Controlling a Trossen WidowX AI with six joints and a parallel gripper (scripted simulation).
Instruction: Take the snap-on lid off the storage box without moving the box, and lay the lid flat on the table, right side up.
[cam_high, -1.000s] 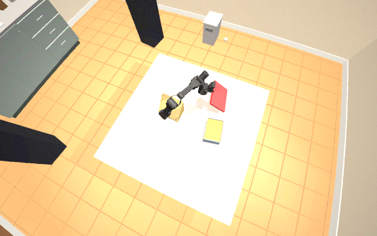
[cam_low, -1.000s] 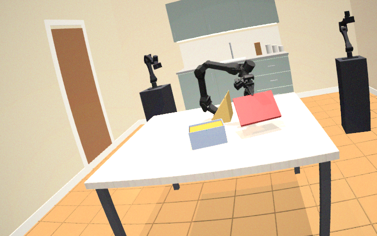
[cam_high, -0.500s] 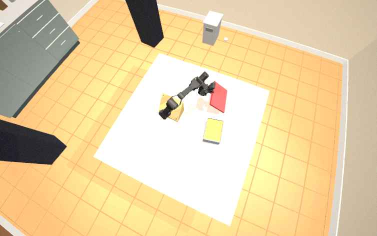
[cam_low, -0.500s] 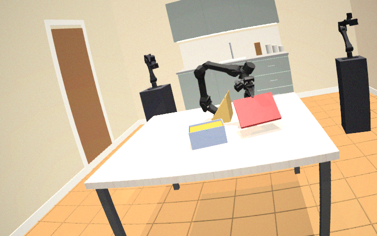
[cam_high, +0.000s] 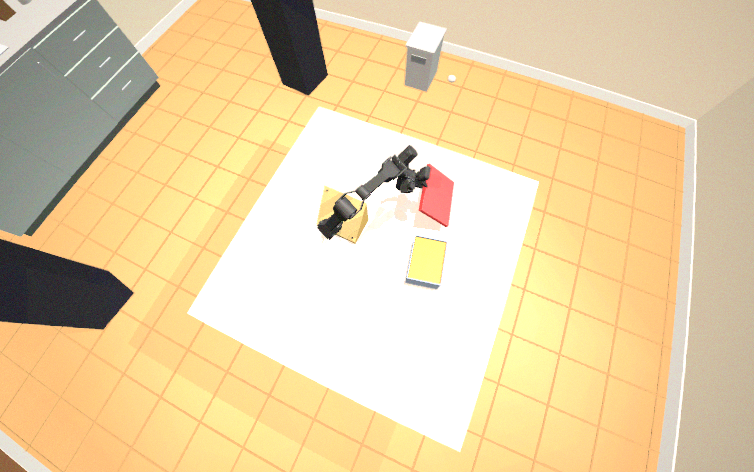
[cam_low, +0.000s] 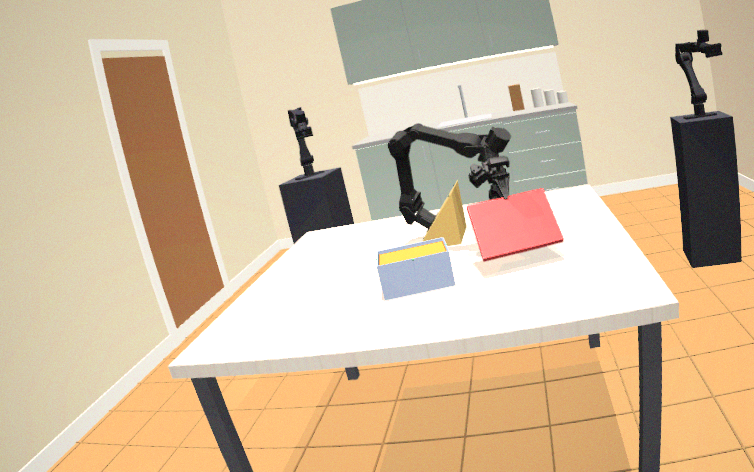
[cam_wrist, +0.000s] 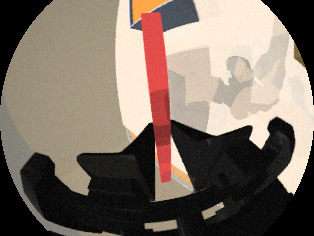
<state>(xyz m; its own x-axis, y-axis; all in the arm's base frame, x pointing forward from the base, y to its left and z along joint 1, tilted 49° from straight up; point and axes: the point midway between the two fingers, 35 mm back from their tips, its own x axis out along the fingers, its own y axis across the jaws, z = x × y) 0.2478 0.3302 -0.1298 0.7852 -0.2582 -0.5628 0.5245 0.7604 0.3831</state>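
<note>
The red lid lies 6 cm ahead of my gripper tip, 2 cm to the left of it and 5 cm below it. Round my gripper tip: blue-grey storage box 17 cm ahead, 27 cm to the right, 12 cm below.
</note>
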